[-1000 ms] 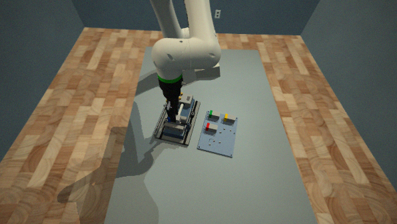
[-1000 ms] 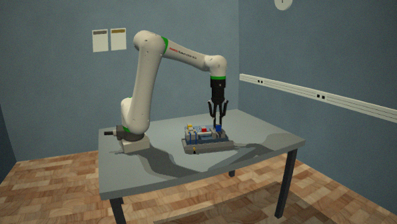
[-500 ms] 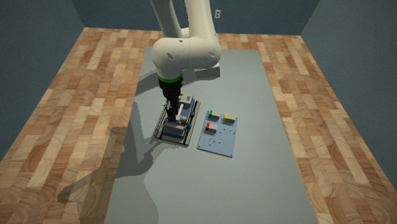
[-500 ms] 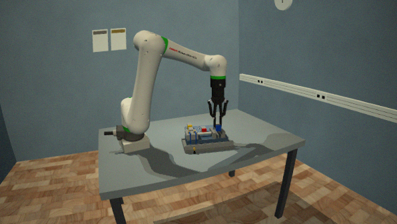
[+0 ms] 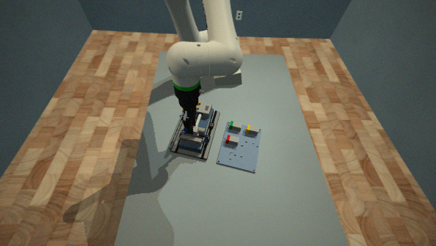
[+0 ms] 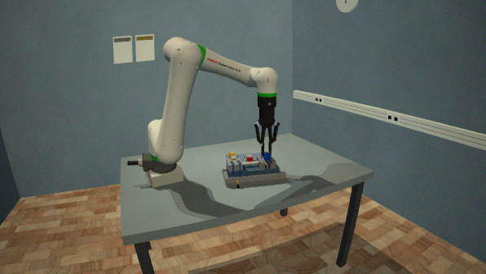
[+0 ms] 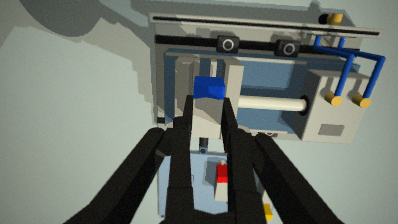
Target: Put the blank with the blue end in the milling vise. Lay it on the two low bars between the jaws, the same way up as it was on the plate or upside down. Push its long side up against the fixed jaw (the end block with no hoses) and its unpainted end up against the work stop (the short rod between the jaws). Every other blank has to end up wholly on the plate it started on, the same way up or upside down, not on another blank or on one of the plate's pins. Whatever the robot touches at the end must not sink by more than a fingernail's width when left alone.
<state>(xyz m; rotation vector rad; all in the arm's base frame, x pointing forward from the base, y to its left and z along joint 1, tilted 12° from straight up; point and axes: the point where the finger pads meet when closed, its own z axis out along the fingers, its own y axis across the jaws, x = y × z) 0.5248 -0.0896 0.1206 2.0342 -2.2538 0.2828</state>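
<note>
Now: hand 6 cm above the work stop and 5 cm to the right of it. Also, from my hand: pale rod: 8 cm behind, 7 cm below, 2 cm to the left; then hose block: 16 cm behind, 7 cm below, 2 cm to the left; then moving jaw: 7 cm below, 3 cm behind, 1 cm to the left.
</note>
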